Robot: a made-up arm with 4 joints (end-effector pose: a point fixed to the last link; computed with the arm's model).
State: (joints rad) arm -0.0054 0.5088 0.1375 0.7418
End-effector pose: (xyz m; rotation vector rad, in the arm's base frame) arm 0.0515 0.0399 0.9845 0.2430 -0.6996 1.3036
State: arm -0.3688 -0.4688 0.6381 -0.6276
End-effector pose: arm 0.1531 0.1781 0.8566 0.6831 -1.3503 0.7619
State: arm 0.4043 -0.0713 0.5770 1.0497
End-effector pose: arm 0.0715 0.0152 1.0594 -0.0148 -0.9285 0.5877
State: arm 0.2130 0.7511 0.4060 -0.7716
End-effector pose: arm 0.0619 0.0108 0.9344 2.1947 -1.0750 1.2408
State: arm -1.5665 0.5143 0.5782 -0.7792
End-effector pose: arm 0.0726 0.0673 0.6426 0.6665 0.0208 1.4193
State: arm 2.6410 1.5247 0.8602 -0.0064
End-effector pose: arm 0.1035 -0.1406 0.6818 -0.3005 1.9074 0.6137
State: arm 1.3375 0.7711 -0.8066 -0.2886
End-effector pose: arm 0.0539 -0.2049 0.8994 2.4960 -0.5125 0.9082
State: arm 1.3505 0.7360 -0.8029 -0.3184
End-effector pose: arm 0.0527 -0.2057 0.9021 2.5470 -0.4979 0.8417
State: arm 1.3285 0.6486 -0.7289 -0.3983
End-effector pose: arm 0.0503 -0.1995 0.9165 2.6332 -0.5205 0.6672
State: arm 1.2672 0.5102 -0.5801 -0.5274
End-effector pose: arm 0.0498 -0.1831 0.9436 2.7191 -0.6111 0.3904
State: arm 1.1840 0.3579 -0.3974 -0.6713
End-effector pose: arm 0.0548 -0.1579 0.9743 2.7517 -0.7731 0.1098
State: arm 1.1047 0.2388 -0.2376 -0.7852
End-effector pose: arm 0.0634 -0.1318 0.9971 2.7292 -0.9496 -0.0690
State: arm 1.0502 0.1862 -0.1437 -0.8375
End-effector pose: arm 0.0691 -0.1148 1.0070 2.6918 -1.0623 -0.1164
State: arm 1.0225 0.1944 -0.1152 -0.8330
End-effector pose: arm 0.0694 -0.1086 1.0070 2.6642 -1.0939 -0.0757
